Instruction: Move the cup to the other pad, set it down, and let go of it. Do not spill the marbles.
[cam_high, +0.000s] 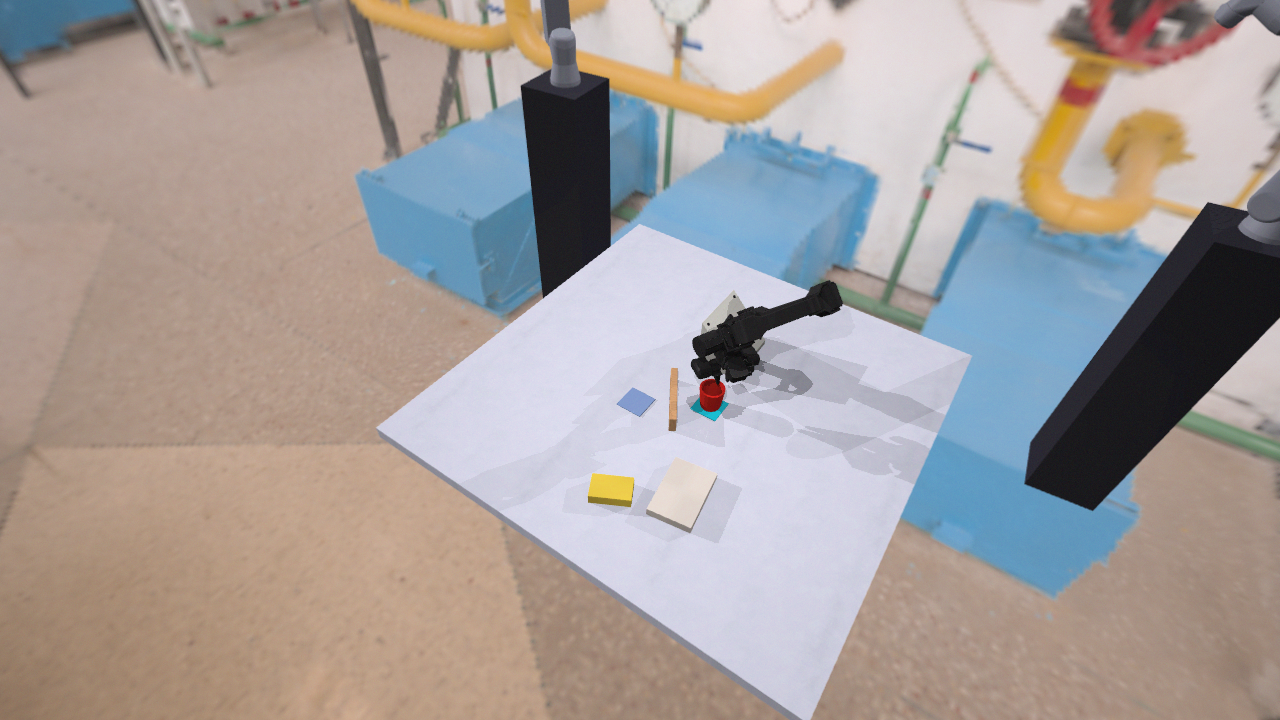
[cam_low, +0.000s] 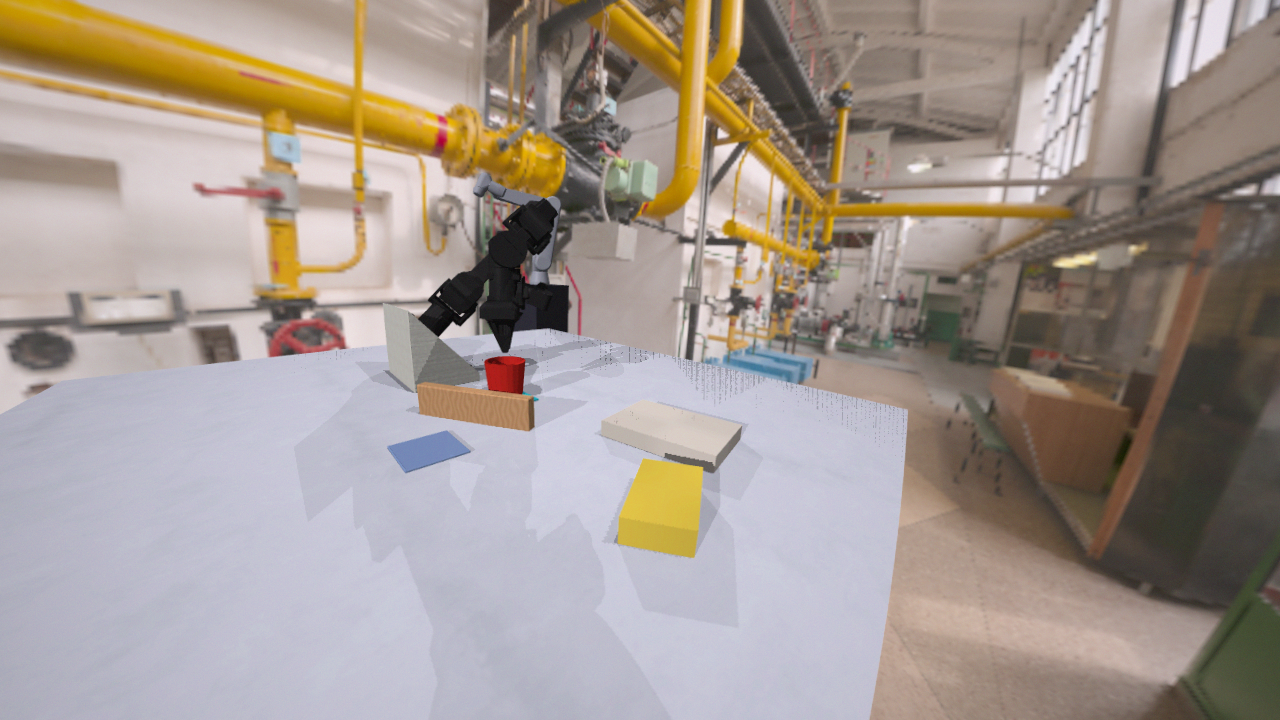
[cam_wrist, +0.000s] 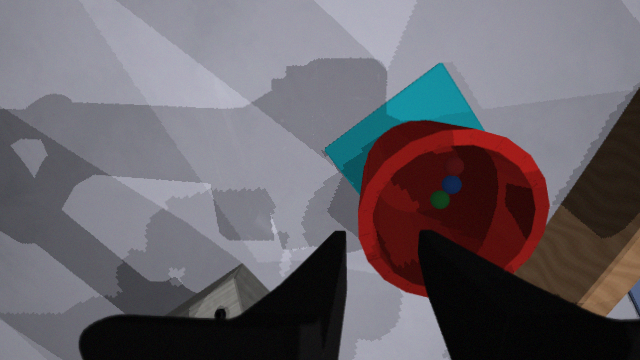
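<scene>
Now: gripper tip 20 mm short of the red cup, 20 mm to the left of it and 50 mm above it. Also, from my gripper tip: wooden bar (70 mm ahead, 110 mm to the right, 70 mm below); teal pad (30 mm ahead, 20 mm to the right, 90 mm below); blue marble (30 mm ahead, 30 mm to the right, 70 mm below).
</scene>
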